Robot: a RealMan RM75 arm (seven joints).
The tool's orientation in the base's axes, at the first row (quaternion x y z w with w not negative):
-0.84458, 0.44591, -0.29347, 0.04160
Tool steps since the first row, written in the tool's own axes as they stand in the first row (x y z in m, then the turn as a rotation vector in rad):
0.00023, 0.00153, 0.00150, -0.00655, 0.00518, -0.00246
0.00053, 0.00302, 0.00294, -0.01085, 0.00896, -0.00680
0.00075, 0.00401, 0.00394, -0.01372, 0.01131, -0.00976
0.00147, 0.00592, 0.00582, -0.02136, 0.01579, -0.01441
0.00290, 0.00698, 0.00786, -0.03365, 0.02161, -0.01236
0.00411, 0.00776, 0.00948, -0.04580, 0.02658, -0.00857
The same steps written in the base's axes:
-0.00022, -0.00138, -0.00164, -0.00790, 0.00246, -0.00270
-0.00041, -0.00278, -0.00318, -0.01482, 0.00437, -0.00235
-0.00050, -0.00374, -0.00424, -0.01934, 0.00576, -0.00200
-0.00058, -0.00580, -0.00609, -0.02837, 0.00991, -0.00316
0.00035, -0.00794, -0.00747, -0.03681, 0.01559, -0.01242
0.00116, -0.00966, -0.00851, -0.04364, 0.02134, -0.02276

